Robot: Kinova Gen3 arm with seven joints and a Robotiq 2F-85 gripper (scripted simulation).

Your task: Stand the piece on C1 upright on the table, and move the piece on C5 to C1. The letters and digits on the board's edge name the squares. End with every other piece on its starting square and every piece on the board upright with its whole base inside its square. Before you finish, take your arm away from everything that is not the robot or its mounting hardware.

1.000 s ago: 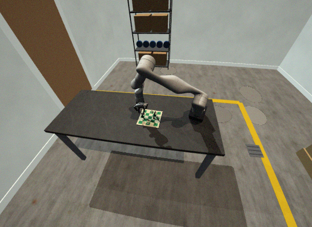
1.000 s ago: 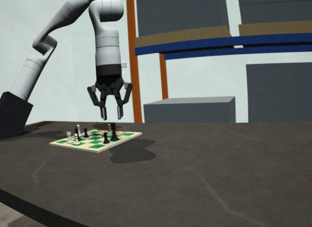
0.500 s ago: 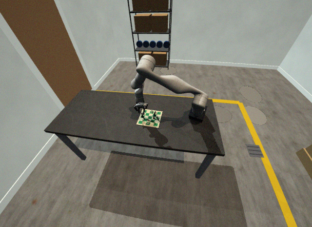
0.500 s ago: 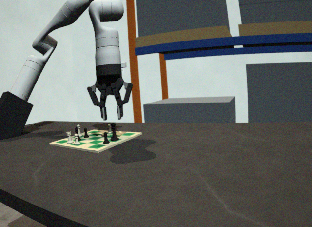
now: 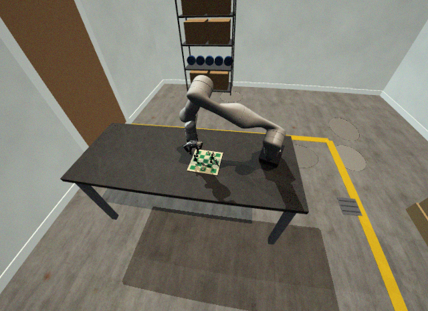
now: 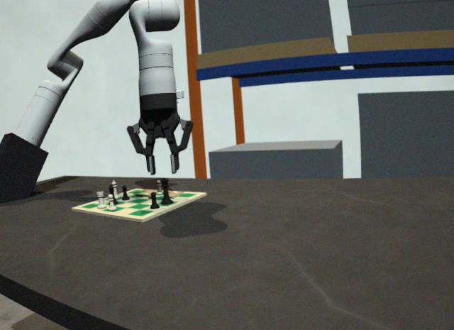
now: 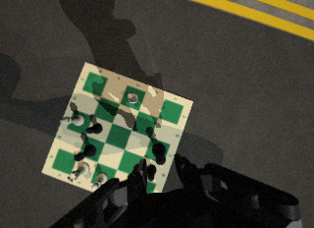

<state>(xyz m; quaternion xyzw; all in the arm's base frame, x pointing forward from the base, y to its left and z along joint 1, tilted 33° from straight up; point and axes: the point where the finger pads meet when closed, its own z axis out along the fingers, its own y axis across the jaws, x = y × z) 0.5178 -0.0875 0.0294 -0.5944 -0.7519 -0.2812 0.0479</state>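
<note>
Now: the tall black piece 50 mm below my hand. Round my hand: green-and-cream chessboard: 80 mm behind, 10 mm to the left, 80 mm below; white rook: 130 mm behind, 60 mm to the right, 60 mm below; white bishop: 160 mm behind, 30 mm to the left, 60 mm below.
</note>
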